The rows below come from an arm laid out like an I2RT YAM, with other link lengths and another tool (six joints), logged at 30 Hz.
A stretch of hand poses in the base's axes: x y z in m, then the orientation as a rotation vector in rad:
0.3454, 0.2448, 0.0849, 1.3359, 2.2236, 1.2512
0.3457, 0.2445, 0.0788, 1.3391, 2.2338, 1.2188
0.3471, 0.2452, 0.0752, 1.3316, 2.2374, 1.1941
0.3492, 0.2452, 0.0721, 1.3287, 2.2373, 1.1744
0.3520, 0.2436, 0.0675, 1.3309, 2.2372, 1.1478
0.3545, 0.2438, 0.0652, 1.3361, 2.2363, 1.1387
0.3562, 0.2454, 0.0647, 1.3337, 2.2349, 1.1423
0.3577, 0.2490, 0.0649, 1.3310, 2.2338, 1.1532
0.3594, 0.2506, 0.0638, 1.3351, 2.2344, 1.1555
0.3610, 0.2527, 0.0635, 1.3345, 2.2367, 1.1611
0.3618, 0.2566, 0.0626, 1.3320, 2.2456, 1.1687
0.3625, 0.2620, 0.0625, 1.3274, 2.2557, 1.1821
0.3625, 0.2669, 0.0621, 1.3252, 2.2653, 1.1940
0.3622, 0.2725, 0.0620, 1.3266, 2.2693, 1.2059
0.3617, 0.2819, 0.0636, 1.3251, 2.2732, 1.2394
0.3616, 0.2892, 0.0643, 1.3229, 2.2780, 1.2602
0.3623, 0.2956, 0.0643, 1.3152, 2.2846, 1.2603
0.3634, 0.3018, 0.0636, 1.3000, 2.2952, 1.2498
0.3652, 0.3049, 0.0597, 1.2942, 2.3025, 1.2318
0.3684, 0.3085, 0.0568, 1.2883, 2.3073, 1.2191
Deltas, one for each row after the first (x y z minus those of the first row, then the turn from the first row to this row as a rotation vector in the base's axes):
0.0003, -0.0003, -0.0061, -0.0217, 0.0090, -0.0032
0.0017, 0.0004, -0.0097, -0.0413, 0.0072, -0.0046
0.0038, 0.0004, -0.0128, -0.0561, 0.0059, -0.0087
0.0066, -0.0012, -0.0174, -0.0744, 0.0082, -0.0162
0.0091, -0.0010, -0.0197, -0.0793, 0.0112, -0.0209
0.0108, 0.0006, -0.0202, -0.0775, 0.0087, -0.0200
0.0123, 0.0042, -0.0200, -0.0707, 0.0059, -0.0170
0.0140, 0.0058, -0.0211, -0.0678, 0.0087, -0.0175
0.0156, 0.0079, -0.0214, -0.0639, 0.0096, -0.0144
0.0164, 0.0118, -0.0223, -0.0589, 0.0134, -0.0061
0.0171, 0.0172, -0.0224, -0.0503, 0.0166, 0.0052
0.0171, 0.0221, -0.0228, -0.0421, 0.0210, 0.0150
0.0168, 0.0277, -0.0229, -0.0331, 0.0241, 0.0200
0.0163, 0.0371, -0.0213, -0.0097, 0.0250, 0.0315
0.0162, 0.0444, -0.0206, 0.0046, 0.0265, 0.0405
0.0169, 0.0508, -0.0206, 0.0027, 0.0260, 0.0473
0.0180, 0.0570, -0.0213, -0.0085, 0.0236, 0.0564
0.0198, 0.0601, -0.0252, -0.0225, 0.0250, 0.0584
0.0230, 0.0637, -0.0281, -0.0329, 0.0248, 0.0603

